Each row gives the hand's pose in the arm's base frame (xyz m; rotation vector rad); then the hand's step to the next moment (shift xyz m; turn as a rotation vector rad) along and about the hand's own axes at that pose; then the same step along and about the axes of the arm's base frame.
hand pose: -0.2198 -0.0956 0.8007 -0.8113 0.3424 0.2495
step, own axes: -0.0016 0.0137 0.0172 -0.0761 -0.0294 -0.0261
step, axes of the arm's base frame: -0.0027 0.0217 0.0025 -0.0649 -0.0455 0.0326
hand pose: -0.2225 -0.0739 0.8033 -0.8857 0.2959 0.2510
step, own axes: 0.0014 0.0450 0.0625 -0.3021 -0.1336 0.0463
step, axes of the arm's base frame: -0.0044 0.0768 0.0044 -0.2294 -0.0727 0.2309
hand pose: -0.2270 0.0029 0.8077 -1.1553 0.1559 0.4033
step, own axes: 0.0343 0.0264 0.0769 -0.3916 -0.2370 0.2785
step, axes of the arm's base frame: 0.0147 0.0870 -0.0028 -0.2914 0.0831 0.4419
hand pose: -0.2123 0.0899 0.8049 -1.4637 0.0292 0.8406
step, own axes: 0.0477 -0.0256 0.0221 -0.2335 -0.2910 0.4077
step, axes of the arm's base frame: 0.0373 0.0450 0.0015 -0.2096 0.2774 0.4296
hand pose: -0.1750 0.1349 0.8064 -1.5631 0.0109 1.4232
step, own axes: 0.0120 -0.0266 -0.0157 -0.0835 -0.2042 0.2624
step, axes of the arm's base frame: 0.0310 0.0106 0.0049 -0.1042 0.2254 0.2364
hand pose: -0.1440 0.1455 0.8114 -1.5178 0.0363 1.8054
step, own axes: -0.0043 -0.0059 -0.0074 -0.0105 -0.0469 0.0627
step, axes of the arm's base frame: 0.0094 -0.0016 0.0041 -0.0260 0.0575 0.0476
